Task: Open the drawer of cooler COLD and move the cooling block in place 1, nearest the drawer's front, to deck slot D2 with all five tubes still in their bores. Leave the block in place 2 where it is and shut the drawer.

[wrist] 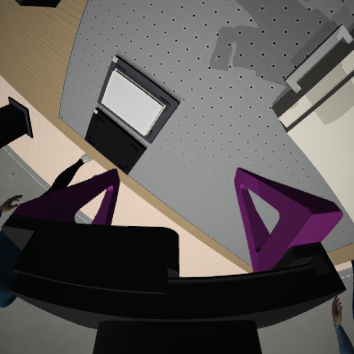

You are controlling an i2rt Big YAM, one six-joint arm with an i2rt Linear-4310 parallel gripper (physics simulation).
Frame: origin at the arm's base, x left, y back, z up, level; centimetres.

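Seen in the pictures: gripper, between the fingertips: (176, 174).
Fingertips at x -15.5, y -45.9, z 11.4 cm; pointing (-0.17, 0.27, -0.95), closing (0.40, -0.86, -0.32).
A point is followed by its place in that frame.
My gripper (176, 174) @[x -15.5, y -45.9, z 11.4 cm] is open and empty, its two purple fingers wide apart above the grey deck. A cream cooler (327, 150) @[x -9.0, y -63.1, z -2.3 cm] stands at the right edge of the view, partly cut off, to the right of my right finger and beyond it. Its dark front carries a light grey bar handle (315, 56) @[x -0.3, y -54.0, z -6.2 cm]. A cream strip and a thin dark line lie behind that front; I cannot tell whether the drawer stands slightly out. No cooler label is readable. The cooling blocks and their tubes do not show. No deck slot label is readable, so I cannot tell which place is D2.
A dark frame holding a white plate (132, 102) @[x -22.2, y -31.6, z -8.1 cm] sits on the perforated grey deck (200, 115) @[x -18.7, y -44.7, z -10.7 cm], left of centre. A flat black holder (115, 142) @[x -35.4, y -29.0, z -9.5 cm] adjoins it near the wooden table edge (30, 45) @[x -22.1, y 8.4, z -12.0 cm]. Black objects show at the far left and top left. Shadows fall near the cooler.
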